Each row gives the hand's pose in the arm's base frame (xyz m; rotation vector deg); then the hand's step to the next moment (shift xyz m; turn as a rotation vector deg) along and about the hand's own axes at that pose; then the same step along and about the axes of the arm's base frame.
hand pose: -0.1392 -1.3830 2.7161 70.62 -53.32 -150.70
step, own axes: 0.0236 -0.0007 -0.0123 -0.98 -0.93 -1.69
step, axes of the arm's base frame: -0.0068 -0.0131 -0.0222 2.03 0.25 -0.69
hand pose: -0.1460 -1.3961 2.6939 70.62 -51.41 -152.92
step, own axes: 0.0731 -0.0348 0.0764 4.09 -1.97 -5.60
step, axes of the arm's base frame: -0.0980 0.0440 -0.0291 1.58 -2.25 -6.66
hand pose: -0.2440 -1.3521 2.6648 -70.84 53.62 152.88
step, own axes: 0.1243 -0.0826 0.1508 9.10 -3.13 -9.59
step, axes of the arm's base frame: -0.1621 0.1254 -0.0549 1.22 -4.46 -12.77
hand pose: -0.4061 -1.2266 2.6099 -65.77 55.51 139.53
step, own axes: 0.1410 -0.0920 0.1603 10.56 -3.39 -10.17
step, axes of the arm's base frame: -0.1371 0.1718 -0.0757 0.74 -4.71 -14.27
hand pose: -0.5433 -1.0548 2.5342 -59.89 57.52 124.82
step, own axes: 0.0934 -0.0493 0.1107 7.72 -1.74 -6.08
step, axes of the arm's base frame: -0.0657 0.1295 -0.0481 -0.56 -2.80 -9.56
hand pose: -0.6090 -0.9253 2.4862 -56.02 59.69 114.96
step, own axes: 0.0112 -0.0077 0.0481 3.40 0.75 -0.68
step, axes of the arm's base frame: -0.0142 0.0474 0.0071 -2.09 -0.21 -2.86
